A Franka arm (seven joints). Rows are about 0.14 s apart.
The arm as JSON. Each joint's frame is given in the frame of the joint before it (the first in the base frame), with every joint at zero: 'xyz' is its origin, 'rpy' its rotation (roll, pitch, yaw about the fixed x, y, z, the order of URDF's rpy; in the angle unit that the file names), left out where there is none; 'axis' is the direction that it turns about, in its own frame. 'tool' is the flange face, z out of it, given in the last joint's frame.
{
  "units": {
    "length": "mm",
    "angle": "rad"
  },
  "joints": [
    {
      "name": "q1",
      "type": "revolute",
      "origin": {
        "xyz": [
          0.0,
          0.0,
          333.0
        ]
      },
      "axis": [
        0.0,
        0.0,
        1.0
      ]
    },
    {
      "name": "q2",
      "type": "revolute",
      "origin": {
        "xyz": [
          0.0,
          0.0,
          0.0
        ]
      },
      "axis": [
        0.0,
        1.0,
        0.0
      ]
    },
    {
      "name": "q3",
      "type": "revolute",
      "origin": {
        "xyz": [
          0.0,
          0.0,
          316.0
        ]
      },
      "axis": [
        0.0,
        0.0,
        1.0
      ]
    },
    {
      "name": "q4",
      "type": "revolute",
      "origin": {
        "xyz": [
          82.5,
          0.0,
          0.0
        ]
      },
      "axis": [
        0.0,
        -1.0,
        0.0
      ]
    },
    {
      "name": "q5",
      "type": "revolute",
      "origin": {
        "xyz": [
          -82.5,
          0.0,
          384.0
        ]
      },
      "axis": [
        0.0,
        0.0,
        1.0
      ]
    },
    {
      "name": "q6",
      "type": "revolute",
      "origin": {
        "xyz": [
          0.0,
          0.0,
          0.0
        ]
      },
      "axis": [
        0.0,
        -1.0,
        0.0
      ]
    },
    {
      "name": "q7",
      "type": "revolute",
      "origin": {
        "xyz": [
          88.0,
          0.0,
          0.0
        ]
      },
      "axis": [
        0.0,
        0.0,
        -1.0
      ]
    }
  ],
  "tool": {
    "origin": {
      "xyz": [
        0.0,
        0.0,
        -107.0
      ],
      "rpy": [
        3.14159,
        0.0,
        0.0
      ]
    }
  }
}
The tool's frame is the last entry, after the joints.
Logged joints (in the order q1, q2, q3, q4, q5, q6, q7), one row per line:
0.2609, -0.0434, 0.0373, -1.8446, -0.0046, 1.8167, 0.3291
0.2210, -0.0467, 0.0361, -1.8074, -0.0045, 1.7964, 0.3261
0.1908, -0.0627, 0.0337, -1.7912, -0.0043, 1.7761, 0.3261
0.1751, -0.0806, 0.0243, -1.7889, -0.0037, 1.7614, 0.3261
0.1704, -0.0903, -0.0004, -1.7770, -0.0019, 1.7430, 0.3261
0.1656, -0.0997, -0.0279, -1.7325, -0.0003, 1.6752, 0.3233
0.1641, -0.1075, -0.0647, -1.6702, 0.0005, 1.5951, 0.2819
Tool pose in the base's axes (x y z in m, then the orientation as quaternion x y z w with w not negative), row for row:
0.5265, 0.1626, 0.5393, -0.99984, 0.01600, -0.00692, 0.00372
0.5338, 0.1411, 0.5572, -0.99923, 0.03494, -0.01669, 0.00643
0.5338, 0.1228, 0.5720, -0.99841, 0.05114, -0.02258, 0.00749
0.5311, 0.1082, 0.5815, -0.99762, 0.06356, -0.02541, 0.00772
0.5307, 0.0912, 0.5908, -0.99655, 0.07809, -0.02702, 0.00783
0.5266, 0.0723, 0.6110, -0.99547, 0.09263, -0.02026, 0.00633
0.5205, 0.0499, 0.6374, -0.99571, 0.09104, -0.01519, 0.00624
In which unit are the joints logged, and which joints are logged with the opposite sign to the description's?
The joints are logged in radians. Opposite sign: q5.
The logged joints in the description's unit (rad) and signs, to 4 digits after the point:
0.2609, -0.0434, 0.0373, -1.8446, 0.0046, 1.8167, 0.3291
0.2210, -0.0467, 0.0361, -1.8074, 0.0045, 1.7964, 0.3261
0.1908, -0.0627, 0.0337, -1.7912, 0.0043, 1.7761, 0.3261
0.1751, -0.0806, 0.0243, -1.7889, 0.0037, 1.7614, 0.3261
0.1704, -0.0903, -0.0004, -1.7770, 0.0019, 1.7430, 0.3261
0.1656, -0.0997, -0.0279, -1.7325, 0.0003, 1.6752, 0.3233
0.1641, -0.1075, -0.0647, -1.6702, -0.0005, 1.5951, 0.2819

